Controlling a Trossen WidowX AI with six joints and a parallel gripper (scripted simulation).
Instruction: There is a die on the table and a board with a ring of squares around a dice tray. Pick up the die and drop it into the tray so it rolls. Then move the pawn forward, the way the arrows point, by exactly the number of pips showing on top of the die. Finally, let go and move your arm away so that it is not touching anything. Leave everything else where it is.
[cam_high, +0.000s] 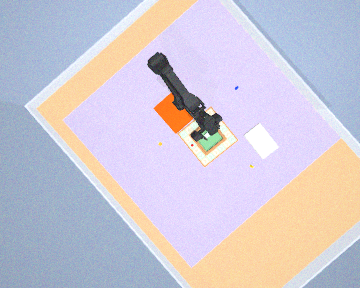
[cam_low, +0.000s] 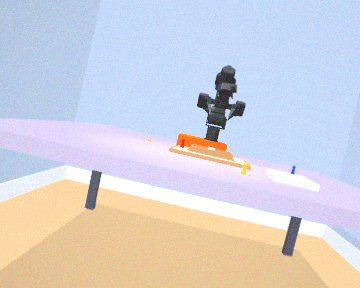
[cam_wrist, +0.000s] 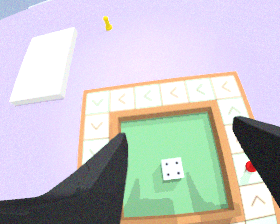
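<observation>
Right now my gripper tip is 13 cm above the red pawn, 11 cm to the left of it and 2 cm past it. Round my gripper tip: white die: 13 cm below, 1 cm behind; green dice tray: 15 cm below; white pad: 26 cm to the left, 23 cm ahead, 14 cm below.
</observation>
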